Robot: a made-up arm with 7 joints.
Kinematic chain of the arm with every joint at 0, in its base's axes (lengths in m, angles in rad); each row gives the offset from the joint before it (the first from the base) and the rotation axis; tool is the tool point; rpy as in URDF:
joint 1: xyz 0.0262 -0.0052 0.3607 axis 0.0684 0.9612 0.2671
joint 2: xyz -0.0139 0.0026 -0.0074 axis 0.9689 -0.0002 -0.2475
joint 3: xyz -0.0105 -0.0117 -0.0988 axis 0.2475 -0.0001 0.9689
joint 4: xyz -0.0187 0.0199 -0.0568 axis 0.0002 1 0
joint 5: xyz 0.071 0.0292 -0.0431 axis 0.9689 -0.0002 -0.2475
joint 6: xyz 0.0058 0.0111 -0.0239 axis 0.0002 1 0
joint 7: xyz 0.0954 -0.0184 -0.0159 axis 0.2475 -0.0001 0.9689
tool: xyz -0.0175 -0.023 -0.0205 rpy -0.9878 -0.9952 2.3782
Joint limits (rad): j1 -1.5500..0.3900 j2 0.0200..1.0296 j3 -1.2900..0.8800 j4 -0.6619..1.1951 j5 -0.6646..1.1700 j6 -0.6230..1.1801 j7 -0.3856..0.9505
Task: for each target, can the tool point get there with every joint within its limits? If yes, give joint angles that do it. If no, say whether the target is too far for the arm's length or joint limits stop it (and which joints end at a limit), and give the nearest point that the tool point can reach.
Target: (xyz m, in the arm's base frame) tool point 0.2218 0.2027 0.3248
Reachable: yes | joints -0.5661 0.8054 0.7167 -0.1858 -0.2343 0.4365 0.6648
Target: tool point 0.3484 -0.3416 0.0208
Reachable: no: too far | nearest point 0.2557 -0.1791 0.1402 | short by 0.222 m
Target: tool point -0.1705 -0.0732 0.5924
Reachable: no: joint limits stop it (at a limit: joint 1, joint 2, joint 4, joint 5, joint 7) | nearest point 0.0319 0.0471 0.4860 | short by 0.258 m
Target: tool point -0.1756 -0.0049 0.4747
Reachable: no: joint limits stop it (at a limit: joint 1, joint 2, joint 3, joint 4, joint 5, joint 6, joint 7) | nearest point 0.0006 0.0815 0.4531 | short by 0.197 m
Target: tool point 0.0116 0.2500 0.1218
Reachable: yes | joints 0.0102 0.7818 0.0690 1.0178 0.9697 -0.4308 0.2214
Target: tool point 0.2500 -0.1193 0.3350
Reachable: yes | joints -1.1978 0.4455 -0.8153 -0.4017 -0.0772 0.1188 -0.2249
